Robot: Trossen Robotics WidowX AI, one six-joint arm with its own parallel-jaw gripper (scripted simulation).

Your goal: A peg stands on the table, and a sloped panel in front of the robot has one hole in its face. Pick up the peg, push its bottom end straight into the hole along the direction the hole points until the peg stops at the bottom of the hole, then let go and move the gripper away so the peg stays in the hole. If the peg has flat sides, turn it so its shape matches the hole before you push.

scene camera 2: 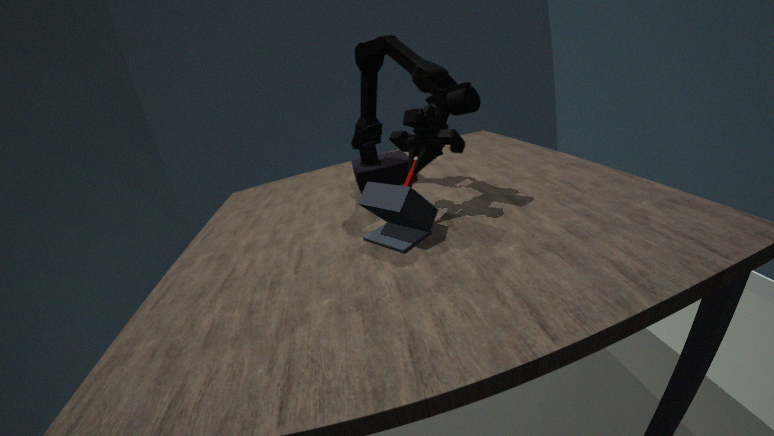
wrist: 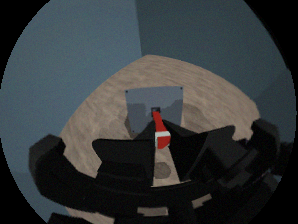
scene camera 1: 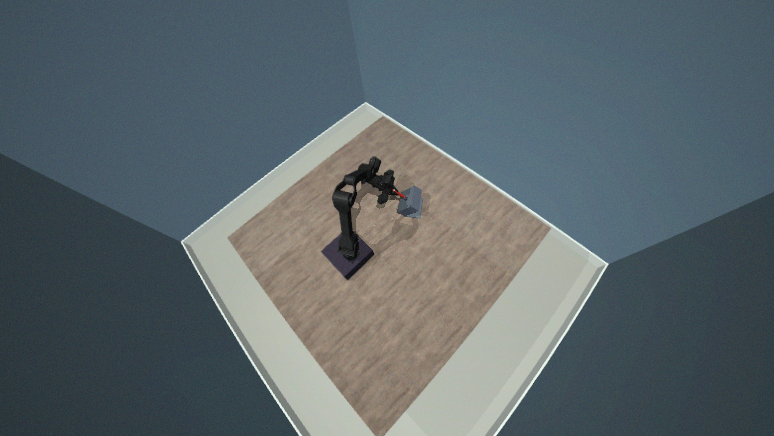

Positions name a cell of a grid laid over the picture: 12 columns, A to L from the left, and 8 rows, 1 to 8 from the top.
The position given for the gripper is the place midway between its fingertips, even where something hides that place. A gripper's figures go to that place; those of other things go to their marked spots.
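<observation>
The gripper (wrist: G5) is 10 cm from the lens, and a grey sloped panel (wrist: F4) is 15 cm from the lens.
</observation>
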